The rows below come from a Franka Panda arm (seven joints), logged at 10 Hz.
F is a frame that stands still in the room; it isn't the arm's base.
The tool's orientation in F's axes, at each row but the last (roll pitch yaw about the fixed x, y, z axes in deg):
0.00 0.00 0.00
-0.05 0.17 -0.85
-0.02 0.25 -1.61
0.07 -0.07 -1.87
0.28 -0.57 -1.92
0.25 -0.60 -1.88
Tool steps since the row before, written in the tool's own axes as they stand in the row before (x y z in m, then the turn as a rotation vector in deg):
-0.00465 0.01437 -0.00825 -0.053 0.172 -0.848
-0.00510 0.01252 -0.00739 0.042 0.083 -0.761
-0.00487 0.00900 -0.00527 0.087 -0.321 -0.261
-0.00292 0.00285 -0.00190 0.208 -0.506 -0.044
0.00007 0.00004 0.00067 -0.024 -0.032 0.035
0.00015 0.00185 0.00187 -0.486 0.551 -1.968
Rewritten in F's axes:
-0.00465 0.01437 -0.00825 -0.053 0.172 -0.848
-0.00494 0.01259 -0.00739 0.041 0.082 -0.761
-0.00464 0.00913 -0.00525 0.077 -0.323 -0.261
-0.00282 0.00295 -0.00190 0.191 -0.512 -0.044
0.00006 0.00003 0.00067 -0.025 -0.031 0.035
0.00019 0.00184 0.00188 -0.447 0.575 -1.971

